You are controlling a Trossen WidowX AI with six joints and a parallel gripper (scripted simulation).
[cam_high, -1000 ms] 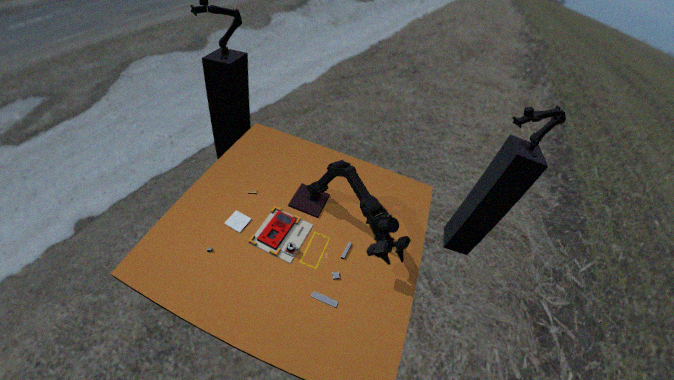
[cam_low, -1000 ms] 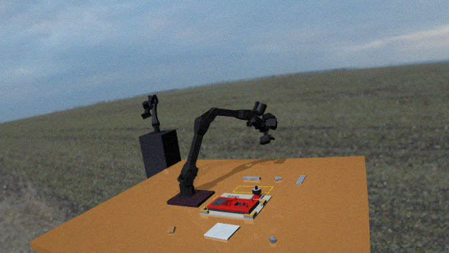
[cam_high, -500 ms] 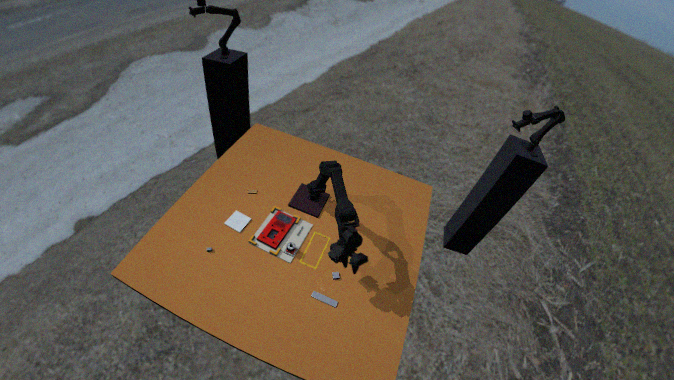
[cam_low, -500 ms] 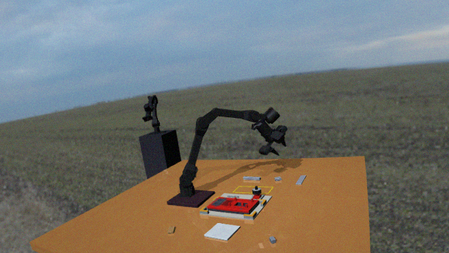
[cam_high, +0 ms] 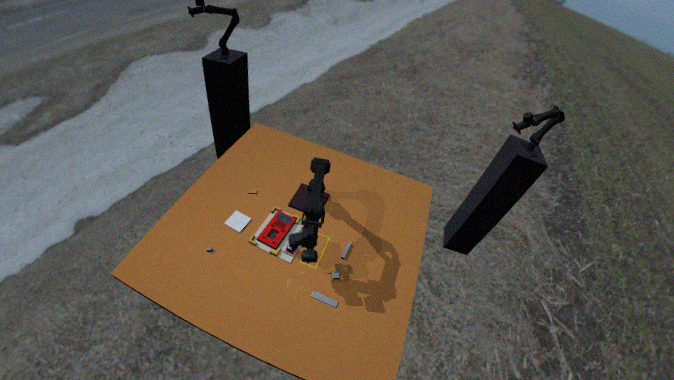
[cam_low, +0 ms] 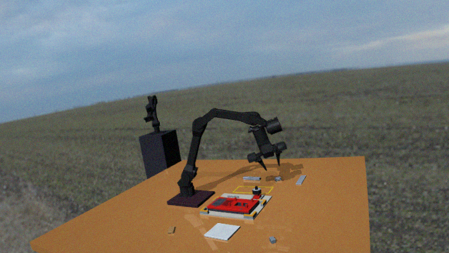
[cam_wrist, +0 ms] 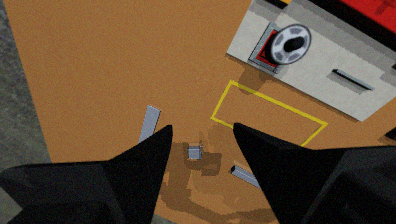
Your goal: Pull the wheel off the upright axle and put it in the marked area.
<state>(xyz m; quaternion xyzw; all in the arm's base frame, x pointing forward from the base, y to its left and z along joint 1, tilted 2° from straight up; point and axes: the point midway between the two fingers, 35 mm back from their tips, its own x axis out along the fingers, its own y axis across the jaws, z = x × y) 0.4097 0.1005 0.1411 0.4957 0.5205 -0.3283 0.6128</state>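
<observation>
Right now my gripper tip is 100 mm to the left of the wheel, 70 mm above it and 60 mm past it. From my gripper tip the other things lie so: white plate (410 mm to the right, 110 mm below, 110 mm behind); axle (100 mm to the right, 80 mm below, 60 mm behind).
</observation>
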